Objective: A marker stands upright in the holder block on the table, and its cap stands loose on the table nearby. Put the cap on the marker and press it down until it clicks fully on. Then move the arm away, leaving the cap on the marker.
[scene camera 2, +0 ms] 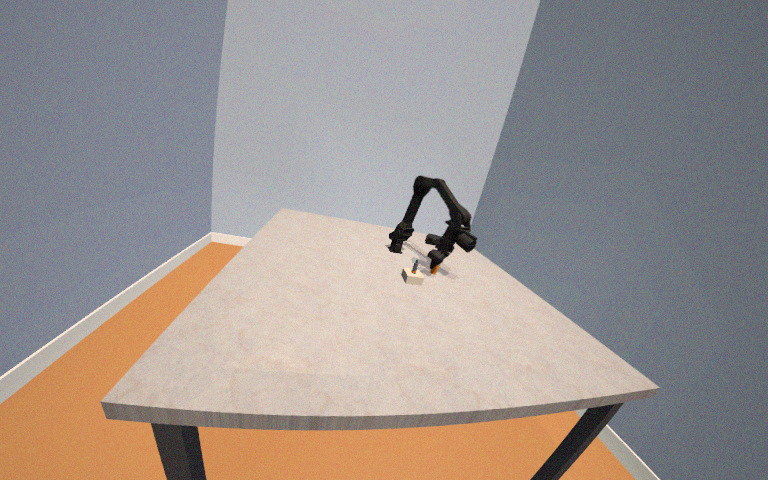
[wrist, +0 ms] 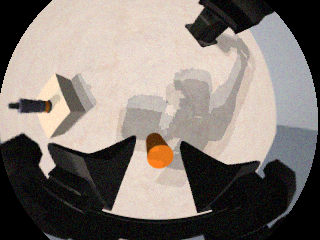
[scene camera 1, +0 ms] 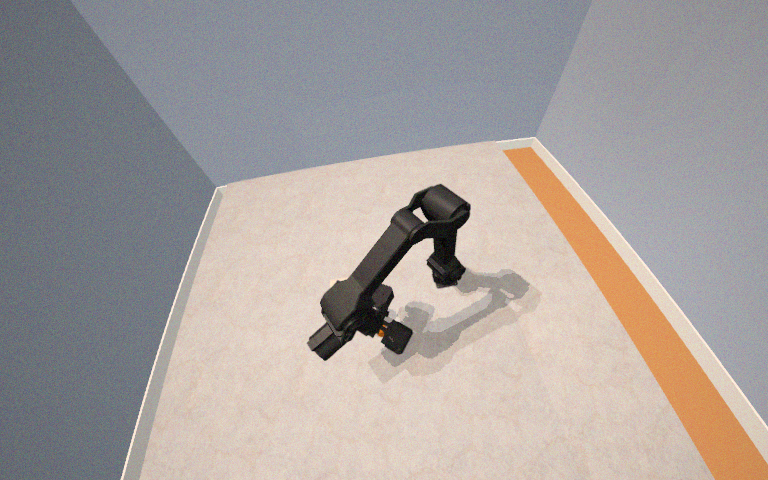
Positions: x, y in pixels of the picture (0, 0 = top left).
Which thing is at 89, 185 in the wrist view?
My gripper.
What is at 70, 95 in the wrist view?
A cream holder block.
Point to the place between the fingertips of my gripper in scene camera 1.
382, 326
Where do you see an orange cap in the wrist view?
159, 155
